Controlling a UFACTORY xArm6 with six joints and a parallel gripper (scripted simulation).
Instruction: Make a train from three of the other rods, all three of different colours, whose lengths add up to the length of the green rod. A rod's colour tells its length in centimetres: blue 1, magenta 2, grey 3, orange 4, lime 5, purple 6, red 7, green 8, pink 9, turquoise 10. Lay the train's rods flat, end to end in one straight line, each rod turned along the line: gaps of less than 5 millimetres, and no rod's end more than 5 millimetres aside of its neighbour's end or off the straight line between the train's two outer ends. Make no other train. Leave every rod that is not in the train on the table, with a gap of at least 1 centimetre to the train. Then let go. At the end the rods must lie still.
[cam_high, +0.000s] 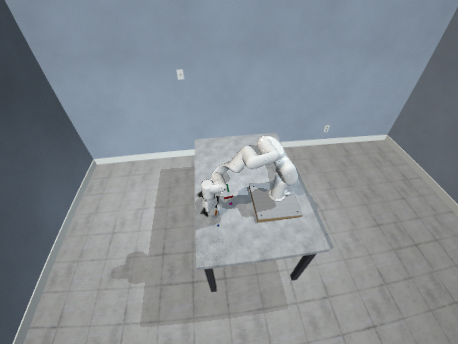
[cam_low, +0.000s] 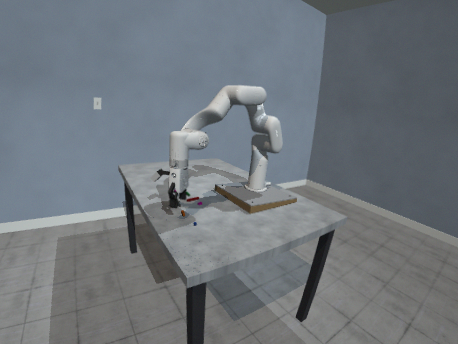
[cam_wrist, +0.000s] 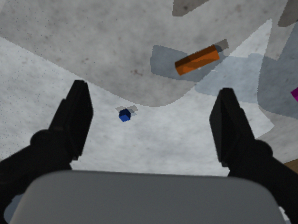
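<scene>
Now: hand 80 mm to the right of the blue rod, 70 mm above it and 40 mm past it. Round my hand: orange rod: 70 mm below, 30 mm to the right, 30 mm behind; then red rod: 160 mm to the right, 140 mm behind, 70 mm below; then grey rod: 230 mm to the right, 70 mm below, 70 mm behind.
</scene>
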